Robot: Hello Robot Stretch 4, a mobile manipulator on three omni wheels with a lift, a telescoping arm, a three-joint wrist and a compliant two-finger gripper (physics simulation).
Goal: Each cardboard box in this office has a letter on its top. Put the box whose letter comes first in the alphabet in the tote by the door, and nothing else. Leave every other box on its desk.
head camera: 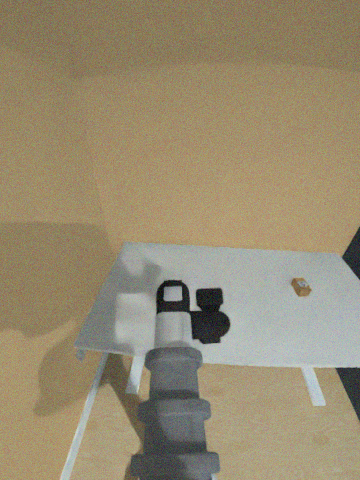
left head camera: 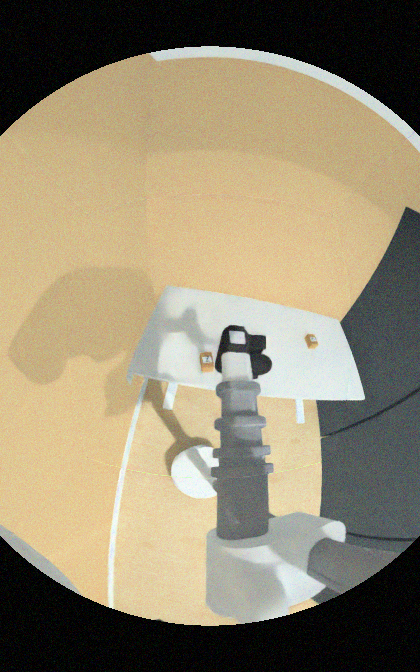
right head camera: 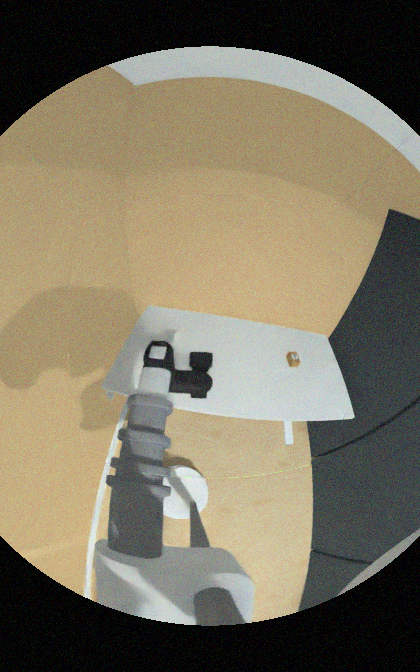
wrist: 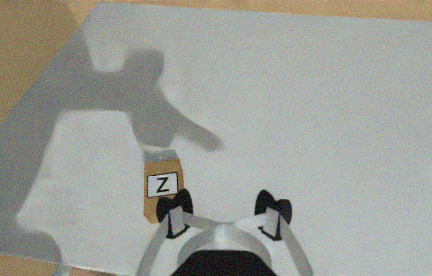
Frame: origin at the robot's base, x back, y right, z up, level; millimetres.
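Where they show: gripper, fingertip midpoint: (wrist: pixel 223 205).
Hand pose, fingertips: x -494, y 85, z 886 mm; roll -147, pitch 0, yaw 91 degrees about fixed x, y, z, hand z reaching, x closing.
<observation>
After its pixels a point has its place.
A cardboard box with the letter Z (wrist: pixel 162 185) {y -15, x -579, z 742 mm} (left head camera: pixel 206 361) lies near the left end of the white desk (wrist: pixel 325 100) {y 311, x -819, z 692 mm} (head camera: pixel 265 330) {y 414, x -548, z 692 mm} (left head camera: pixel 290 375) (right head camera: pixel 250 395). A second cardboard box (head camera: pixel 301 287) {y 675, x -744, z 744 mm} (left head camera: pixel 311 341) (right head camera: pixel 293 359) lies toward the right end of the desk; its letter is too small to read here. My gripper (wrist: pixel 223 205) {y 85, x -494, z 886 mm} is open and empty above the desk. In the wrist view its left fingertip overlaps the lower right corner of the Z box, and the rest of the box lies to the left of the fingers. The tote does not show.
A dark panel (left head camera: pixel 370 450) (right head camera: pixel 360 480) stands right of the desk. Tan walls (head camera: pixel 210 150) {y 208, x -1221, z 1312 mm} rise behind and to the left. A white disc (left head camera: pixel 192 472) (right head camera: pixel 192 492) lies on the floor in front of the desk, partly behind my arm. Desk legs (head camera: pixel 312 385) {y 947, x -483, z -3 mm} show below the front edge.
</observation>
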